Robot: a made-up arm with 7 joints. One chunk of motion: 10 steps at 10 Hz.
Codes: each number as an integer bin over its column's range. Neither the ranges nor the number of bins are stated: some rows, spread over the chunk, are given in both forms.
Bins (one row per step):
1: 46 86 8 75 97 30
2: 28 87 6 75 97 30
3: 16 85 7 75 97 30
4: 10 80 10 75 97 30
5: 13 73 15 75 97 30
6: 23 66 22 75 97 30
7: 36 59 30 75 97 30
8: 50 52 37 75 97 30
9: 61 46 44 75 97 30
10: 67 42 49 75 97 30
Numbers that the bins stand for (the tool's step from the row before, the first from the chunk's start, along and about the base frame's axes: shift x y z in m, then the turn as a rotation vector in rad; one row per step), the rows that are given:
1: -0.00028 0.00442 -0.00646 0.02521 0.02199 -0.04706
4: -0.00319 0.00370 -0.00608 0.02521 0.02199 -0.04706
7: -0.00109 0.00115 -0.00224 0.02521 0.02199 -0.04706
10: 0.00141 -0.00091 0.00140 0.02521 0.02199 -0.04706
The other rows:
2: -0.00174 0.00455 -0.00685 0.02521 0.02199 -0.04706
3: -0.00271 0.00430 -0.00666 0.02521 0.02199 -0.04706
5: -0.00295 0.00285 -0.00512 0.02521 0.02199 -0.04706
6: -0.00214 0.00200 -0.00378 0.02521 0.02199 -0.04706
8: 0.00004 0.00030 -0.00090 0.02521 0.02199 -0.04706
9: 0.00093 -0.00042 0.00044 0.02521 0.02199 -0.04706

